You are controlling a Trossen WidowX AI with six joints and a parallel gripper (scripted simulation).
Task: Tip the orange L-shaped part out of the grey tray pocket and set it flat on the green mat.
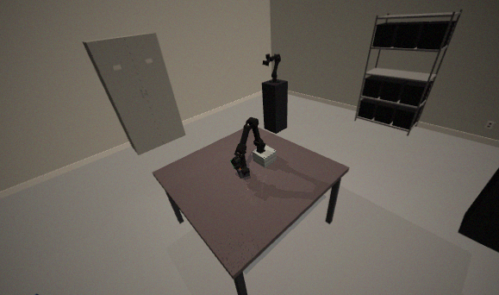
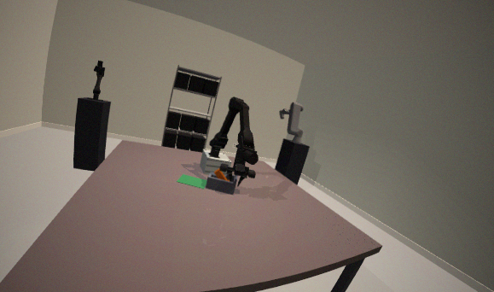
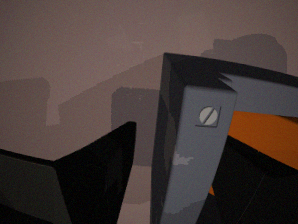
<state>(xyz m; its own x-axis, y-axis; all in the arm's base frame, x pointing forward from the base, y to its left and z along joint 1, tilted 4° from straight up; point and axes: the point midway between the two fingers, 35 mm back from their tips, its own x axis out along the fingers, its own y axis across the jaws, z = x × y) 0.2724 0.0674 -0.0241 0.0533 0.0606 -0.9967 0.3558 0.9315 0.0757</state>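
My gripper tip is now 5 cm to the left of the orange L-shaped part, 3 cm past it and 1 cm below it. The rest, counted from my gripper tip: green mat (21 cm to the right, 9 cm behind, 5 cm below).
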